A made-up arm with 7 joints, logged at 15 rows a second.
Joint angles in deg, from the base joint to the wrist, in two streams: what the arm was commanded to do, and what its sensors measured. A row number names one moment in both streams.
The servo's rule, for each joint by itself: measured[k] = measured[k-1] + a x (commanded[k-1-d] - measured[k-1]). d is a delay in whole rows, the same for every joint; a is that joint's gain. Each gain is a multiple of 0.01, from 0.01 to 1. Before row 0 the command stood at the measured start. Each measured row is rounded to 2 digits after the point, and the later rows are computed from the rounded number. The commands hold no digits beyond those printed.
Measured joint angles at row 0:
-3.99, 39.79, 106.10, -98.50, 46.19, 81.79, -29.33
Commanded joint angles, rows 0 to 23:
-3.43, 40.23, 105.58, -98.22, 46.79, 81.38, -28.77
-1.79, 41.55, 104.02, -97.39, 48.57, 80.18, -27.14
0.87, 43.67, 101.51, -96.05, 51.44, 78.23, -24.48
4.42, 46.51, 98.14, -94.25, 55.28, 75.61, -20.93
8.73, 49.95, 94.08, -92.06, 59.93, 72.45, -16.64
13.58, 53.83, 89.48, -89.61, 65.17, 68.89, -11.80
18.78, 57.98, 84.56, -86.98, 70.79, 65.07, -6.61
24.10, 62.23, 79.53, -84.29, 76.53, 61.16, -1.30
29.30, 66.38, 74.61, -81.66, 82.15, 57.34, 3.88
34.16, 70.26, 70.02, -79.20, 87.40, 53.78, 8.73
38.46, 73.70, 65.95, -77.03, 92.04, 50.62, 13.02
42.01, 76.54, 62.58, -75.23, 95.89, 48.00, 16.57
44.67, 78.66, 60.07, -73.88, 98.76, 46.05, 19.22
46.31, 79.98, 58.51, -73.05, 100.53, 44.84, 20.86
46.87, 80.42, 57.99, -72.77, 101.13, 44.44, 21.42
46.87, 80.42, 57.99, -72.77, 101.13, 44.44, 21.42
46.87, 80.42, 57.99, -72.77, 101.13, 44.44, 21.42
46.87, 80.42, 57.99, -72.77, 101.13, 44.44, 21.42
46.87, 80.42, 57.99, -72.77, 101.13, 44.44, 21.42
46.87, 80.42, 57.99, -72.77, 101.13, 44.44, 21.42
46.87, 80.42, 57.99, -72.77, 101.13, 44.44, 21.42
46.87, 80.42, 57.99, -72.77, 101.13, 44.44, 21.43
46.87, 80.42, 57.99, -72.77, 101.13, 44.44, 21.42
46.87, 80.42, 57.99, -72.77, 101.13, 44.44, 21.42
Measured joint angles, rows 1 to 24:
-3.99, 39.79, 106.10, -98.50, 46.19, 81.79, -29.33
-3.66, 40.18, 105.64, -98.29, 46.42, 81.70, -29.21
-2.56, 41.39, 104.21, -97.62, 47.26, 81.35, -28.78
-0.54, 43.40, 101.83, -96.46, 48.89, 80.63, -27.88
2.39, 46.14, 98.58, -94.82, 51.38, 79.48, -26.42
6.13, 49.49, 94.62, -92.78, 54.71, 77.86, -24.37
10.53, 53.31, 90.10, -90.43, 58.79, 75.80, -21.73
15.40, 57.42, 85.22, -87.88, 63.47, 73.33, -18.55
20.53, 61.65, 80.21, -85.22, 68.56, 70.53, -14.93
25.70, 65.81, 75.28, -82.59, 73.86, 67.50, -10.98
30.69, 69.73, 70.65, -80.08, 79.14, 64.34, -6.84
35.27, 73.22, 66.51, -77.82, 84.17, 61.18, -2.67
39.25, 76.14, 63.05, -75.90, 88.74, 58.15, 1.37
42.45, 78.36, 60.43, -74.41, 92.65, 55.37, 5.12
44.73, 79.79, 58.74, -73.40, 95.72, 52.95, 8.43
45.99, 80.34, 58.08, -72.93, 97.83, 50.99, 11.16
46.51, 80.41, 58.00, -72.81, 99.12, 49.48, 13.31
46.72, 80.42, 57.99, -72.78, 99.90, 48.32, 15.01
46.81, 80.42, 57.99, -72.77, 100.38, 47.43, 16.36
46.85, 80.42, 57.99, -72.77, 100.67, 46.74, 17.42
46.86, 80.42, 57.99, -72.77, 100.85, 46.21, 18.26
46.87, 80.42, 57.99, -72.77, 100.96, 45.80, 18.92
46.87, 80.42, 57.99, -72.77, 101.03, 45.49, 19.45
46.87, 80.42, 57.99, -72.77, 101.07, 45.25, 19.86
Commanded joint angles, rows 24 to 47:
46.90, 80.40, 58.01, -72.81, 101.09, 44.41, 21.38
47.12, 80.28, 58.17, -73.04, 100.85, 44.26, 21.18
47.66, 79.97, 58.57, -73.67, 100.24, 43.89, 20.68
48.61, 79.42, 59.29, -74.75, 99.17, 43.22, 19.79
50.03, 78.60, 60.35, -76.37, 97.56, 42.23, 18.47
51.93, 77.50, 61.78, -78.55, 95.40, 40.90, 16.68
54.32, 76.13, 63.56, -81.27, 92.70, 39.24, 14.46
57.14, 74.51, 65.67, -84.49, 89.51, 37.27, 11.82
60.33, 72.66, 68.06, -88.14, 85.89, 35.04, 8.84
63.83, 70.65, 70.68, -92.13, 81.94, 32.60, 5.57
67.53, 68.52, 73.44, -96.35, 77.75, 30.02, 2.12
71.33, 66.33, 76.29, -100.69, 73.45, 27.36, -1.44
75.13, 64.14, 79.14, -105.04, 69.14, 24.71, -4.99
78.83, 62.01, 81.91, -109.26, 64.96, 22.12, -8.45
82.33, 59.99, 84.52, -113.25, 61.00, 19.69, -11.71
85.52, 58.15, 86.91, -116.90, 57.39, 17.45, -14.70
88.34, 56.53, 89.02, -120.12, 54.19, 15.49, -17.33
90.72, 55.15, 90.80, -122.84, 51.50, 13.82, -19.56
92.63, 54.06, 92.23, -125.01, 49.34, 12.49, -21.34
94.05, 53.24, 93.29, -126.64, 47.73, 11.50, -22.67
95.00, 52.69, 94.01, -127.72, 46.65, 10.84, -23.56
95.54, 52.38, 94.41, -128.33, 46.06, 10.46, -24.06
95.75, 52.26, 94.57, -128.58, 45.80, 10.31, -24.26
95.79, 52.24, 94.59, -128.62, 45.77, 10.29, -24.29
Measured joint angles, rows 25 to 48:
46.87, 80.42, 57.99, -72.77, 101.09, 45.06, 20.19
46.89, 80.40, 58.01, -72.80, 101.09, 44.91, 20.44
47.03, 80.29, 58.15, -72.98, 101.00, 44.76, 20.60
47.40, 80.01, 58.52, -73.49, 100.70, 44.56, 20.62
48.11, 79.49, 59.20, -74.42, 100.10, 44.25, 20.45
49.24, 78.71, 60.21, -75.86, 99.11, 43.79, 20.03
50.83, 77.65, 61.59, -77.85, 97.66, 43.13, 19.33
52.89, 76.31, 63.32, -80.38, 95.73, 42.24, 18.31
55.40, 74.73, 65.39, -83.42, 93.30, 41.10, 16.95
58.31, 72.91, 67.74, -86.91, 90.41, 39.71, 15.25
61.57, 70.92, 70.33, -90.77, 87.11, 38.07, 13.22
65.09, 68.81, 73.07, -94.90, 83.46, 36.22, 10.89
68.77, 66.63, 75.90, -99.18, 79.56, 34.18, 8.30
72.52, 64.44, 78.75, -103.52, 75.50, 32.00, 5.51
76.24, 62.30, 81.53, -107.77, 71.39, 29.73, 2.58
79.83, 60.27, 84.16, -111.83, 67.34, 27.42, -0.42
83.19, 58.40, 86.58, -115.58, 63.46, 25.13, -3.42
86.23, 56.75, 88.73, -118.94, 59.84, 22.91, -6.34
88.88, 55.34, 90.55, -121.83, 56.59, 20.82, -9.12
91.09, 54.21, 92.03, -124.18, 53.76, 18.90, -11.69
92.84, 53.36, 93.14, -126.00, 51.41, 17.20, -14.00
94.11, 52.77, 93.91, -127.27, 49.55, 15.74, -16.01
94.95, 52.43, 94.35, -128.05, 48.19, 14.53, -17.70
95.42, 52.28, 94.54, -128.44, 47.26, 13.56, -19.08

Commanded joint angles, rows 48 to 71:
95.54, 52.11, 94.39, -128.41, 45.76, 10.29, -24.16
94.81, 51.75, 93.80, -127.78, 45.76, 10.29, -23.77
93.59, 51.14, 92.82, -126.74, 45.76, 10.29, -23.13
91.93, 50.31, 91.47, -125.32, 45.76, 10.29, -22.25
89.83, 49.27, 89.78, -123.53, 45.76, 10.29, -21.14
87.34, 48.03, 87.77, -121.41, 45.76, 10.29, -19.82
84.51, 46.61, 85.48, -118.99, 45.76, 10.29, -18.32
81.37, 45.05, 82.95, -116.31, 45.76, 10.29, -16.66
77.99, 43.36, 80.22, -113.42, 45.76, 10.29, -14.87
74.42, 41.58, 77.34, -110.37, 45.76, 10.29, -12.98
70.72, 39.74, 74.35, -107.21, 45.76, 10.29, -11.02
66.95, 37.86, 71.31, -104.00, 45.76, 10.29, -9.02
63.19, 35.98, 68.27, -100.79, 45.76, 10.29, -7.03
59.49, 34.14, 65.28, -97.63, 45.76, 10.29, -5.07
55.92, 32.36, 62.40, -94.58, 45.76, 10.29, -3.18
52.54, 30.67, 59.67, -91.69, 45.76, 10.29, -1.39
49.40, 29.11, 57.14, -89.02, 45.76, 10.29, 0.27
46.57, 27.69, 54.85, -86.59, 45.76, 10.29, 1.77
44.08, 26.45, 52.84, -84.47, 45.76, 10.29, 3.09
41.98, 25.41, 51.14, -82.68, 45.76, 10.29, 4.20
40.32, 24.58, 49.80, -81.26, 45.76, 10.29, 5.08
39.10, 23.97, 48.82, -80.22, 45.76, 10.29, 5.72
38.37, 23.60, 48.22, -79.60, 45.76, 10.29, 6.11
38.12, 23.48, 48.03, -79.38, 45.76, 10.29, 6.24
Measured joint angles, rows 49 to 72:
95.64, 52.24, 94.58, -128.57, 46.68, 12.81, -20.17
95.58, 52.13, 94.41, -128.45, 46.32, 12.23, -21.01
95.13, 51.80, 93.87, -127.95, 46.10, 11.78, -21.59
94.22, 51.22, 92.95, -127.05, 45.97, 11.44, -21.91
92.87, 50.42, 91.65, -125.77, 45.89, 11.18, -21.98
91.08, 49.41, 90.00, -124.11, 45.84, 10.98, -21.80
88.87, 48.20, 88.04, -122.11, 45.81, 10.82, -21.38
86.30, 46.80, 85.79, -119.80, 45.79, 10.70, -20.74
83.39, 45.26, 83.29, -117.22, 45.78, 10.61, -19.88
80.20, 43.59, 80.59, -114.41, 45.77, 10.54, -18.83
76.79, 41.82, 77.73, -111.42, 45.77, 10.48, -17.60
73.21, 39.99, 74.76, -108.30, 45.77, 10.44, -16.22
69.52, 38.12, 71.72, -105.12, 45.77, 10.41, -14.71
65.79, 36.24, 68.68, -101.92, 45.77, 10.38, -13.10
62.07, 34.39, 65.69, -98.75, 45.77, 10.36, -11.41
58.44, 32.60, 62.79, -95.66, 45.77, 10.34, -9.68
54.96, 30.90, 60.04, -92.72, 45.77, 10.33, -7.94
51.68, 29.32, 57.49, -89.98, 45.77, 10.32, -6.22
48.67, 27.89, 55.17, -87.47, 45.77, 10.31, -4.54
45.96, 26.62, 53.12, -85.25, 45.77, 10.31, -2.94
43.61, 25.56, 51.38, -83.35, 45.77, 10.31, -1.44
41.67, 24.70, 49.99, -81.80, 45.77, 10.31, -0.07
40.15, 24.06, 48.96, -80.63, 45.77, 10.31, 1.15
39.10, 23.66, 48.31, -79.87, 45.77, 10.31, 2.19

